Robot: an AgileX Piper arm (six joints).
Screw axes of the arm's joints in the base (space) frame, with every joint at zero. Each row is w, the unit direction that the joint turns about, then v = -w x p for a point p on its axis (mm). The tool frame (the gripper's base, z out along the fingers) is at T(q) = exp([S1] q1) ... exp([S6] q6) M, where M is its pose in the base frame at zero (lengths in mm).
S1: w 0 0 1 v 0 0 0
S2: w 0 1 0 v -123 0 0
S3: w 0 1 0 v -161.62 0 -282.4
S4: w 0.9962 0 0.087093 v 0 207.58 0
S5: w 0 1 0 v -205.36 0 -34.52
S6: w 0.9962 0 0.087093 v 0 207.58 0
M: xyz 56.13 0 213.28 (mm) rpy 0 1.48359 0 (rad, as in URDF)
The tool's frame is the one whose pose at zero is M.
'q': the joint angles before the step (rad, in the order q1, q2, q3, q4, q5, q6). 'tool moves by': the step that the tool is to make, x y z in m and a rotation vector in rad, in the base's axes. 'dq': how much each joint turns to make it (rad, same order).
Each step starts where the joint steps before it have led.
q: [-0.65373, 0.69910, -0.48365, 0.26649, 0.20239, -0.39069]
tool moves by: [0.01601, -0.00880, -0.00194, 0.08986, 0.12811, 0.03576]
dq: [0.00001, 0.10992, -0.07584, -0.00651, 0.12701, -0.00536]
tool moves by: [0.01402, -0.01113, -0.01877, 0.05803, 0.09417, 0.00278]
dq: [-0.00006, 0.11074, -0.00190, -0.01142, 0.00126, -0.00014]
